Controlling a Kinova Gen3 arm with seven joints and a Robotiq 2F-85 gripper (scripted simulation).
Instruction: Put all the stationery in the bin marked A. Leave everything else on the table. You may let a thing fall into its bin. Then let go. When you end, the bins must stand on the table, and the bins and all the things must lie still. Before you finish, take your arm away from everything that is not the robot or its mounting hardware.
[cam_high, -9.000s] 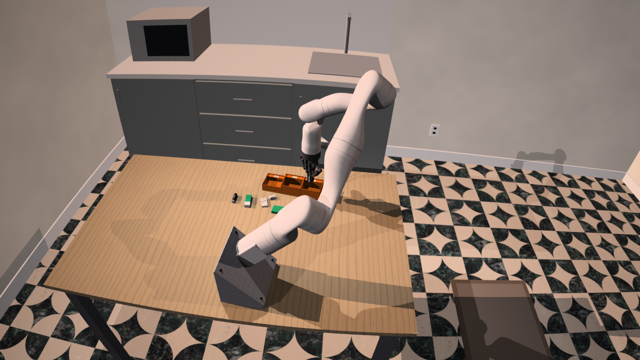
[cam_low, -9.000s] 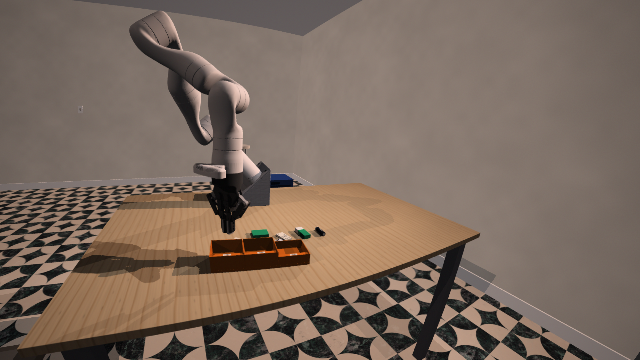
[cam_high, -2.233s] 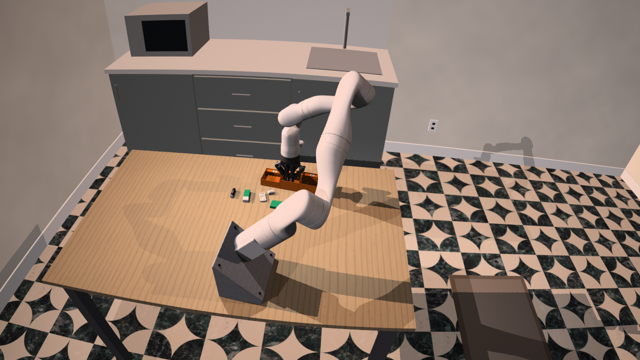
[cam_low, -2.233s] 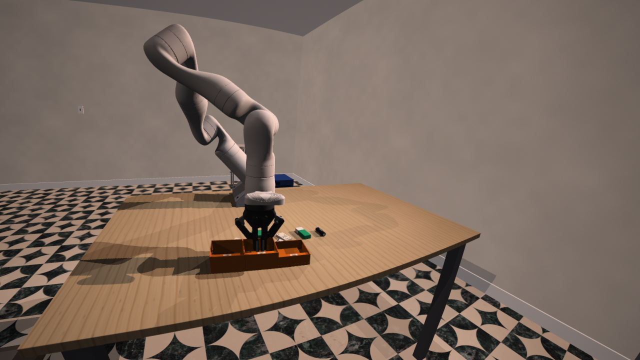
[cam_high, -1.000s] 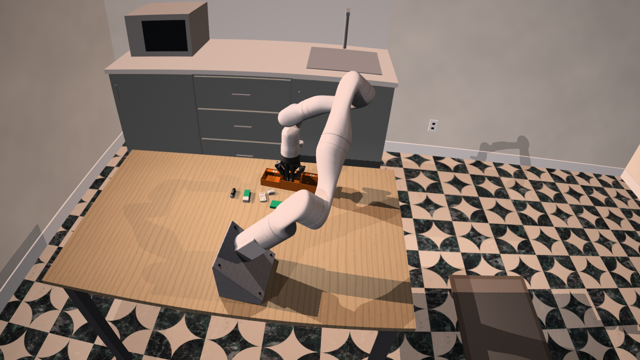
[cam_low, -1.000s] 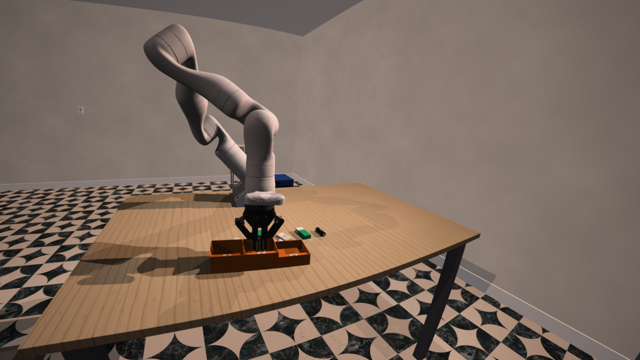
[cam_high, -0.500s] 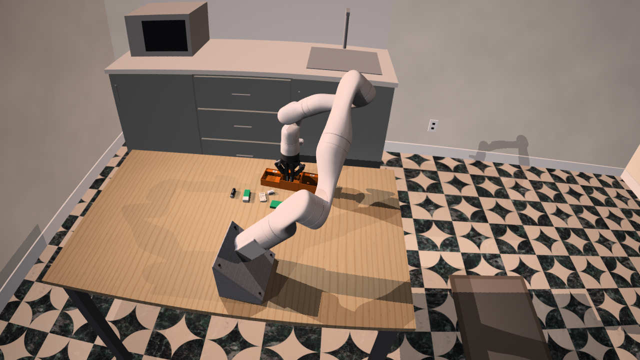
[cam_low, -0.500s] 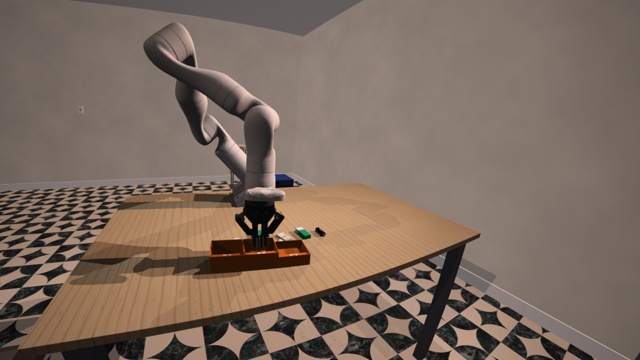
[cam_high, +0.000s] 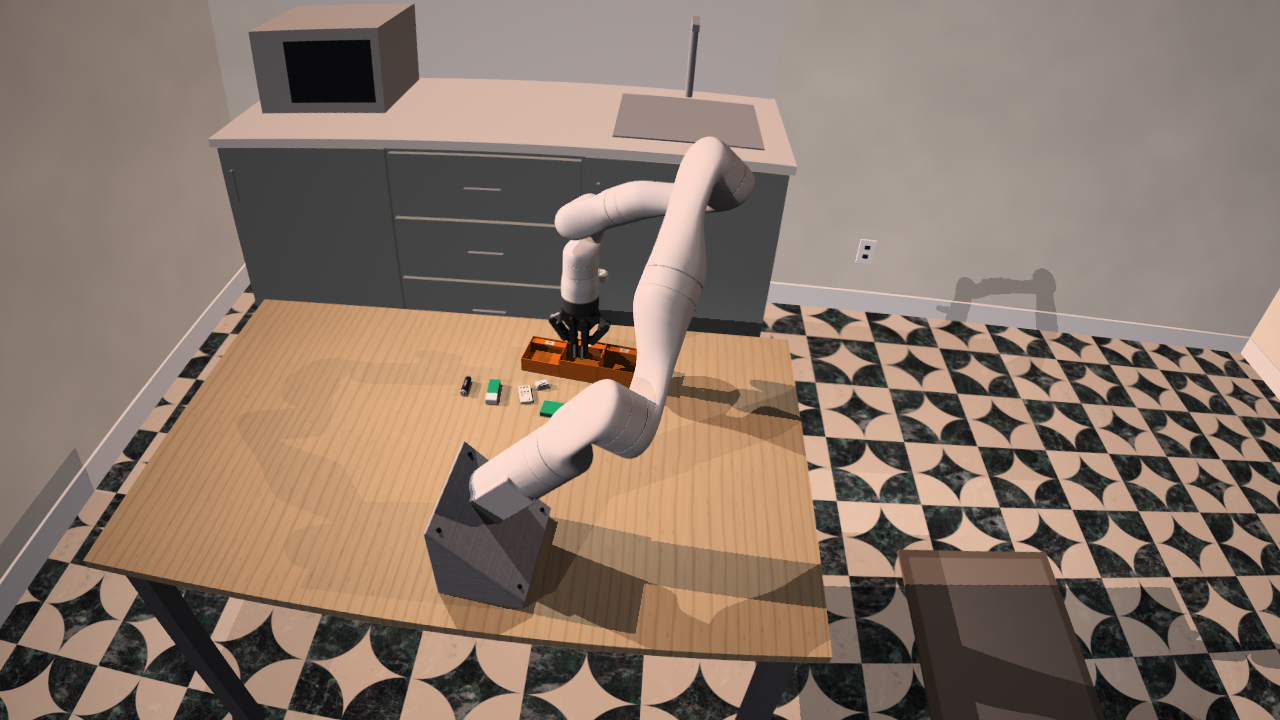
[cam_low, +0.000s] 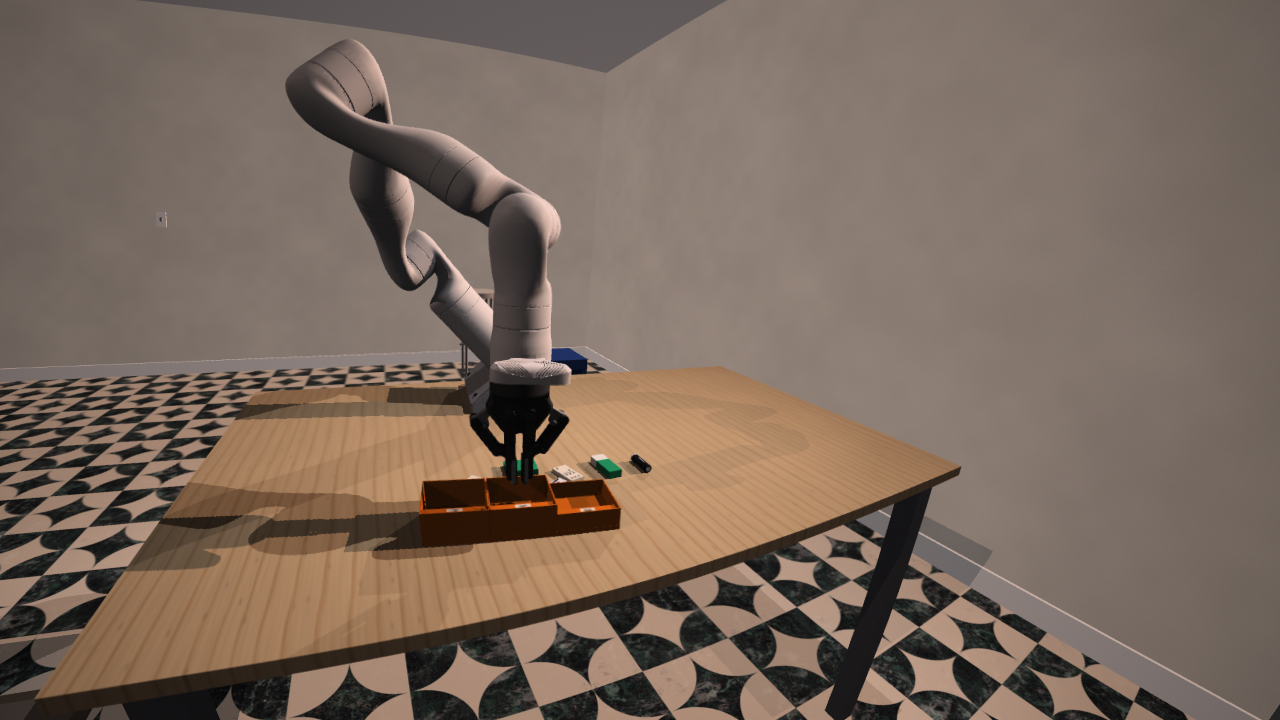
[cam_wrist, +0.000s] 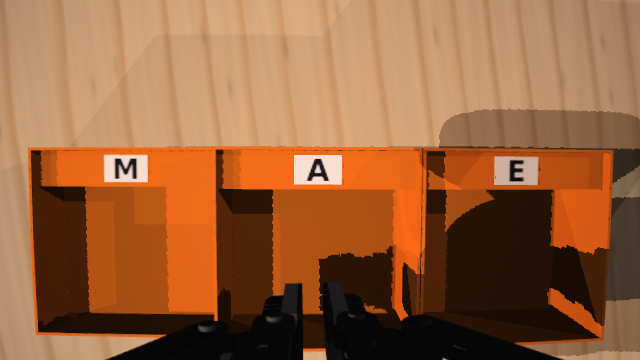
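My hand is 20 mm short of the orange three-compartment bin and 40 mm above it. Round my hand: white pencil sharpener (60 mm behind, 70 mm to the left, 60 mm below); green-and-white eraser (110 mm behind, 160 mm to the left, 60 mm below); green block (130 mm behind, 20 mm to the left, 60 mm below).
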